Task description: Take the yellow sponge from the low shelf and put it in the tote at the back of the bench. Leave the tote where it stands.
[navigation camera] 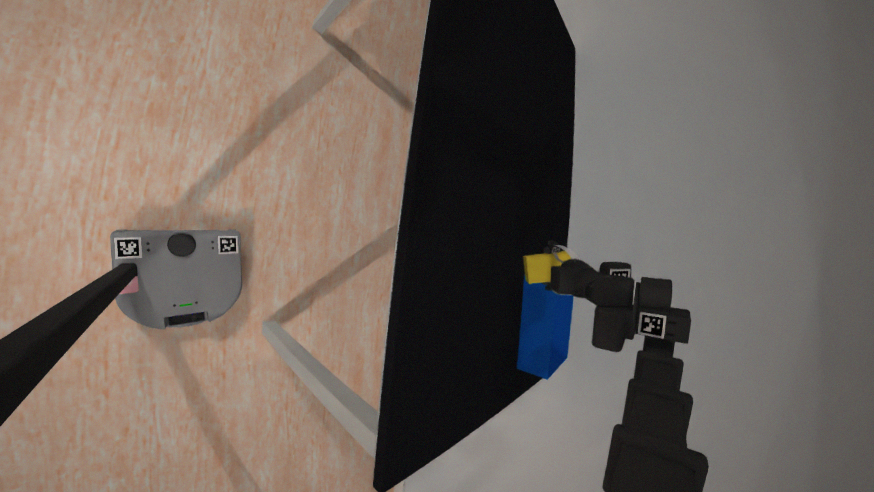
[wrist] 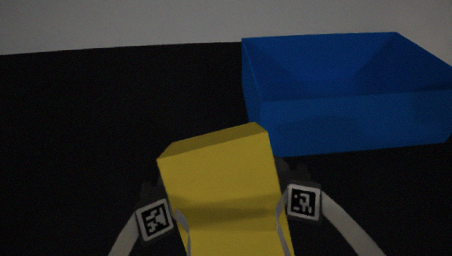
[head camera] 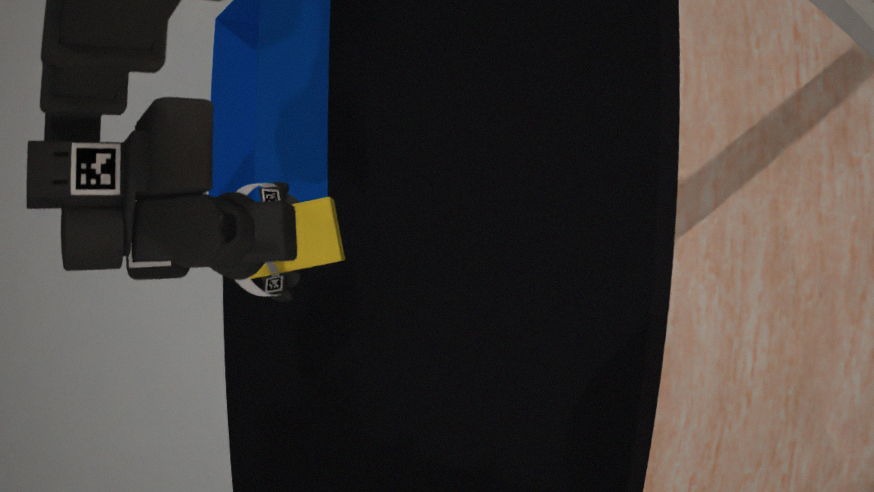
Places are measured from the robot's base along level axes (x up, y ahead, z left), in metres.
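Pixels of known places: gripper, between the fingertips: (navigation camera: 548, 264); robot's base, origin of its link: (navigation camera: 182, 243).
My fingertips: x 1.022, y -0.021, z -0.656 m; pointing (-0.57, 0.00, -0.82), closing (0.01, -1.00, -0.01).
Ahead of a thing's pixels: the offset from my fingertips to its top centre. "pt": to the spot under its first point. Level surfaces: height alone.
The yellow sponge {dx +0.066, dy -0.002, dz +0.032 m} (head camera: 319, 233) (navigation camera: 538, 268) (wrist: 220, 175) is between the two fingers of my gripper (head camera: 285, 239) (navigation camera: 553, 267) (wrist: 225, 177), which is shut on it. The sponge is slightly tilted in the wrist view and its lower part runs out of that view. The blue tote {dx -0.008, dy -0.206, dz -0.197 m} (head camera: 275, 128) (navigation camera: 543, 330) (wrist: 350, 127) stands open at the back of the black bench {dx -0.108 m} (head camera: 489, 244) (navigation camera: 483, 183) (wrist: 100, 125). The sponge is at one end of the tote, outside its opening, to its left in the wrist view. Its exact height above the bench is unclear. The low shelf does not show.
A grey wall (head camera: 110, 366) (navigation camera: 703, 152) (wrist: 125, 22) stands behind the bench. My dark arm (head camera: 100, 36) (navigation camera: 657, 415) reaches along the wall side. My base (navigation camera: 183, 275) stands on the wood-look floor {dx -1.022 m} (navigation camera: 91, 122), with a pale bench leg {pt dx -0.435, dy -0.325, dz +0.375 m} (navigation camera: 324, 378) between it and the bench.
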